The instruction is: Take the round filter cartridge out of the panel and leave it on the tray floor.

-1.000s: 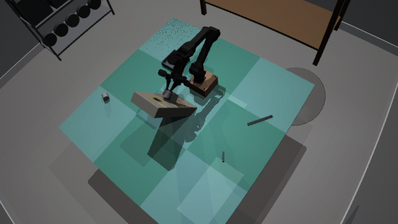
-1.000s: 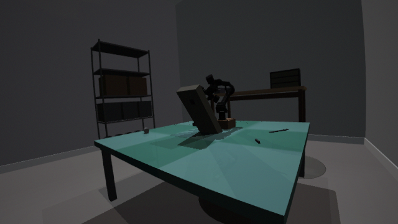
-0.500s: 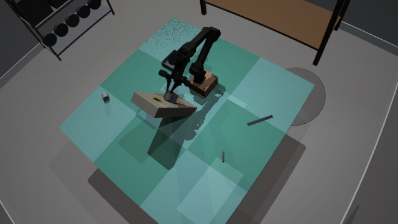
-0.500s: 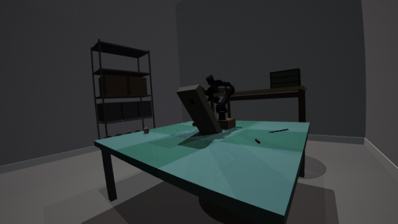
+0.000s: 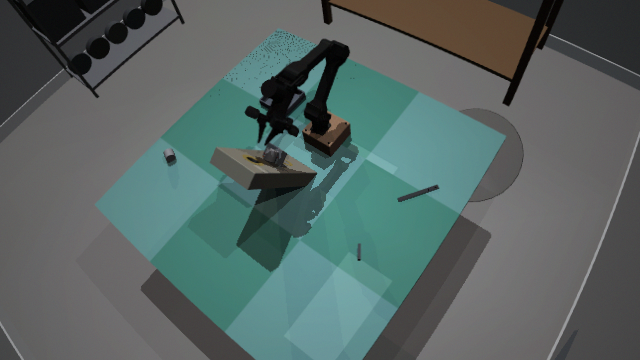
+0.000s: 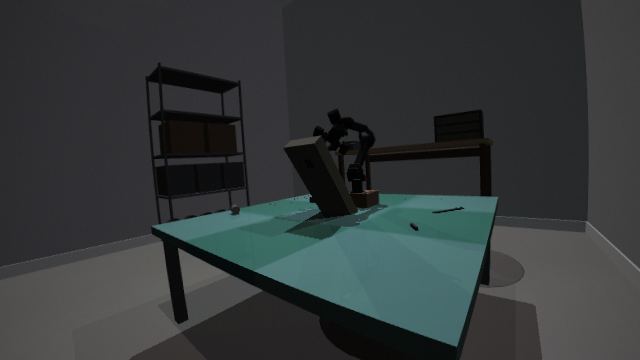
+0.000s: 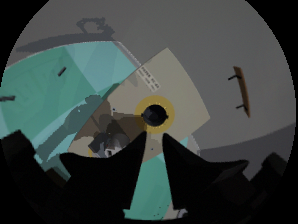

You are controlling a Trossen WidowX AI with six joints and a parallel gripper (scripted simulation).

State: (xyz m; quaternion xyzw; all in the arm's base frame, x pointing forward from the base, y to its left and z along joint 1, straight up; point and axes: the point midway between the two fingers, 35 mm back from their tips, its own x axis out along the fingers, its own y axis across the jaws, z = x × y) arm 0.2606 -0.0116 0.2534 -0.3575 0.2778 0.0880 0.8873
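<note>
The grey round filter cartridge lies 20 mm behind my gripper tip and 90 mm below it. From my gripper tip the other things lie so: short rod 60 mm ahead, 420 mm to the left, 300 mm below; then dark square tray 370 mm behind, 270 mm to the right, 300 mm below.
</note>
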